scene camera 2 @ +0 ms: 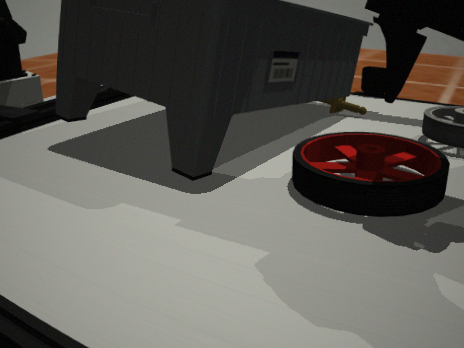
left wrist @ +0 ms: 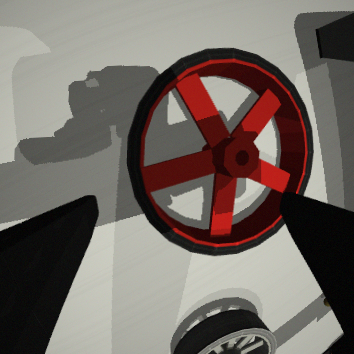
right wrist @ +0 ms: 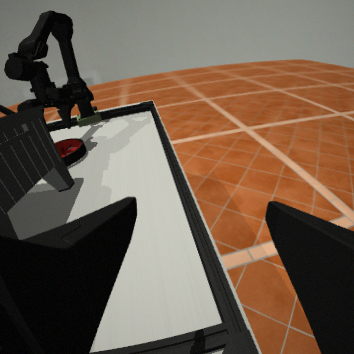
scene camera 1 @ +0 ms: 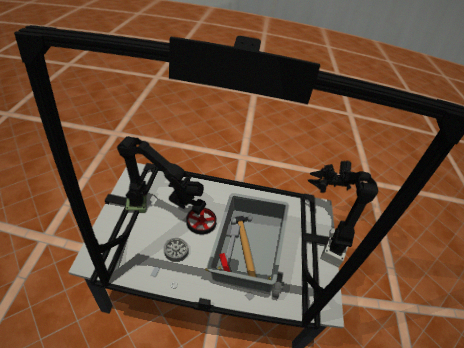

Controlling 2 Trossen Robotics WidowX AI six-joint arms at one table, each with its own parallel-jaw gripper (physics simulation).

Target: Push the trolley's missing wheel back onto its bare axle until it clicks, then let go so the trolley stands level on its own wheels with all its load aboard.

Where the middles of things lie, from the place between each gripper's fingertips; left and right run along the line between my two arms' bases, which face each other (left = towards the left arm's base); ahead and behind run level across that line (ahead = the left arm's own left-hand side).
Right now the grey trolley (scene camera 2: 203, 68) is 440 mm behind my right hand, 220 mm to the left of it and 80 mm below it. The rest, counted from my right hand: red-spoked wheel (scene camera 2: 372, 156) (490 mm to the left, 330 mm behind, 170 mm below).
Now: left hand 50 mm to the left of the red-spoked wheel and 50 mm above it. The rest, counted from my left hand: grey trolley (110 mm behind, 310 mm to the right, 40 mm above).
